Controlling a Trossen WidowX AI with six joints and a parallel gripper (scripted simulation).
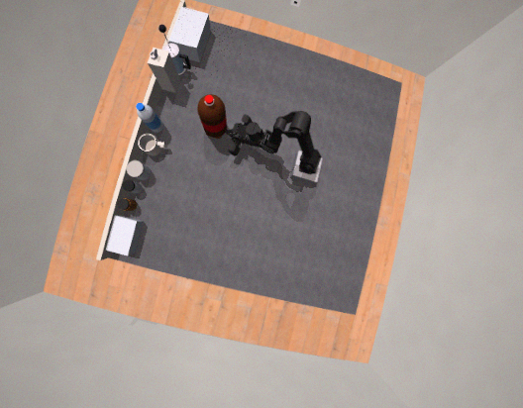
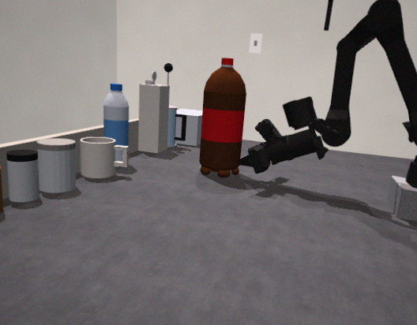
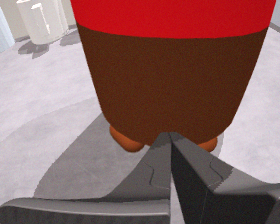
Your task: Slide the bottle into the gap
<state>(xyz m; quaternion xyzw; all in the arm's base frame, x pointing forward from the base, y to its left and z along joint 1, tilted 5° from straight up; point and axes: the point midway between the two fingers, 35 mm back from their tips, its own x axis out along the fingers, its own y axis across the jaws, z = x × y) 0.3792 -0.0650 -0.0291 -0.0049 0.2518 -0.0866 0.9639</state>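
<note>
My hand is 90 mm short of the brown cola bottle, 20 mm to the left of it and 100 mm below it. The rest, counted from my hand: white microwave-like box: 320 mm ahead, 440 mm to the right; then blue-capped water bottle: 360 mm ahead, 40 mm to the left, 50 mm above; then blue pitcher: 340 mm ahead, 280 mm to the right, 80 mm above.
</note>
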